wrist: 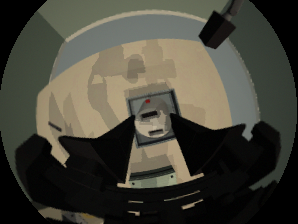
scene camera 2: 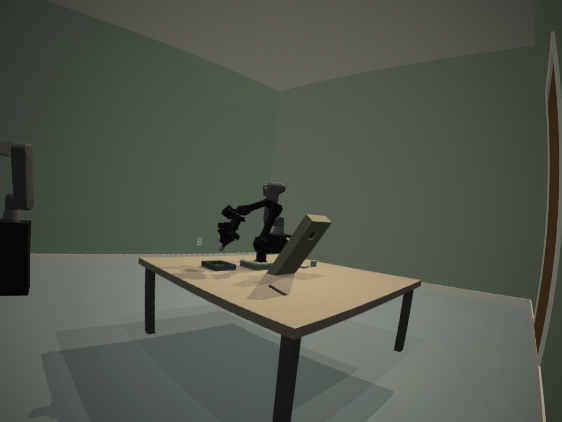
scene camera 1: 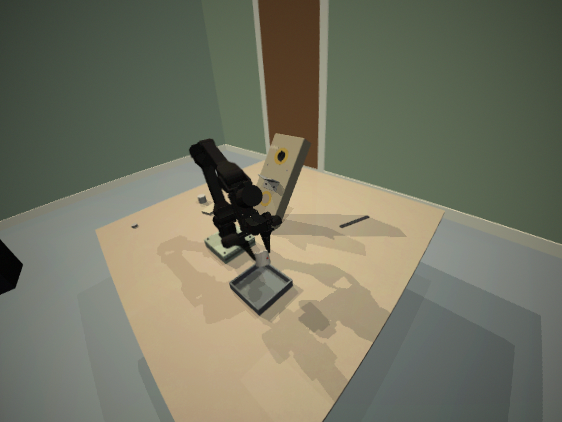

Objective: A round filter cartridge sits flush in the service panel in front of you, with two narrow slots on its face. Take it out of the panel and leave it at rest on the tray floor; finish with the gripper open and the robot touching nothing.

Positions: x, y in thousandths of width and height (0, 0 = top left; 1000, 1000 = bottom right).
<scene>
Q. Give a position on a dark square tray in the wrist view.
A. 448, 462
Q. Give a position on a round filter cartridge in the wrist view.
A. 525, 565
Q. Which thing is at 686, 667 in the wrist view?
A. My gripper.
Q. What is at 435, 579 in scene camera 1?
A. My gripper.
</scene>
